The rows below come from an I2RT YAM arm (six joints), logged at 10 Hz.
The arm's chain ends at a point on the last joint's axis. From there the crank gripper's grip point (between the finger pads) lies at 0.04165 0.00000 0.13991 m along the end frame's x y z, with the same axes.
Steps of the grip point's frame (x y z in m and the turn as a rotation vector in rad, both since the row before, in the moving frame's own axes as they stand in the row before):
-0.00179 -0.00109 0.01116 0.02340 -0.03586 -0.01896
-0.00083 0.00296 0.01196 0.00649 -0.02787 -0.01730
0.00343 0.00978 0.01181 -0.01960 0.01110 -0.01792
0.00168 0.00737 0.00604 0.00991 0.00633 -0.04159
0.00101 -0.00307 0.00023 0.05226 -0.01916 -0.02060
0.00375 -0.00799 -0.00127 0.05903 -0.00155 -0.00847
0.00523 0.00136 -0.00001 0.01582 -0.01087 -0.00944
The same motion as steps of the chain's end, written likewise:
0.00329 0.00294 0.00980 0.02340 -0.03586 -0.01896
0.00310 0.00456 0.01086 0.00649 -0.02787 -0.01730
0.00186 0.00780 0.01230 -0.01960 0.01110 -0.01792
0.00086 0.01050 0.00632 0.00991 0.00633 -0.04159
0.00378 0.00509 -0.00033 0.05226 -0.01916 -0.02060
0.00400 0.00062 -0.00108 0.05903 -0.00155 -0.00847
0.00677 0.00396 -0.00043 0.01582 -0.01087 -0.00944

